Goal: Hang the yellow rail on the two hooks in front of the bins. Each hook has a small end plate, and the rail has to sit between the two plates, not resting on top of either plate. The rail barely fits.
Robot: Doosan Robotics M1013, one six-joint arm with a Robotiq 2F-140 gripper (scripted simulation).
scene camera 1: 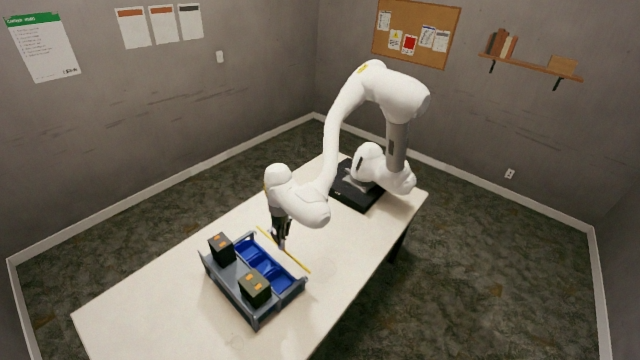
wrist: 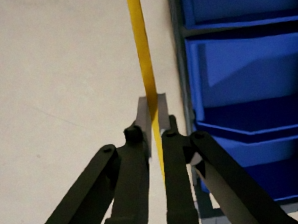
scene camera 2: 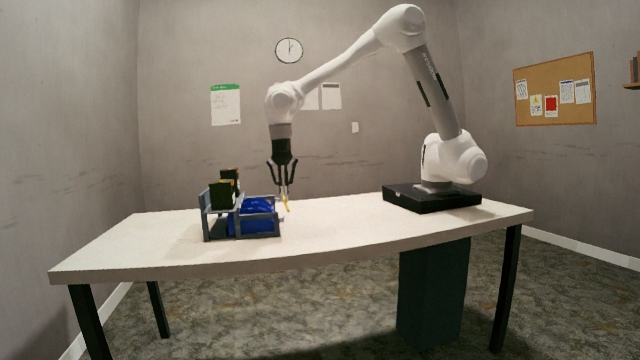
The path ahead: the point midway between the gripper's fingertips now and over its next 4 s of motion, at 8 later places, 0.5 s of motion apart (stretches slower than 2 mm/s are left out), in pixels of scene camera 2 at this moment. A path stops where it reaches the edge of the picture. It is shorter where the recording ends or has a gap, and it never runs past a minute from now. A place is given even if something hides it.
My gripper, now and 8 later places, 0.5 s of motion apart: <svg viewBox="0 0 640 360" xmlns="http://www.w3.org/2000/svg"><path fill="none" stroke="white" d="M284 202L281 203L278 204L277 205L278 208L278 208L278 208L277 193L276 186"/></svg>
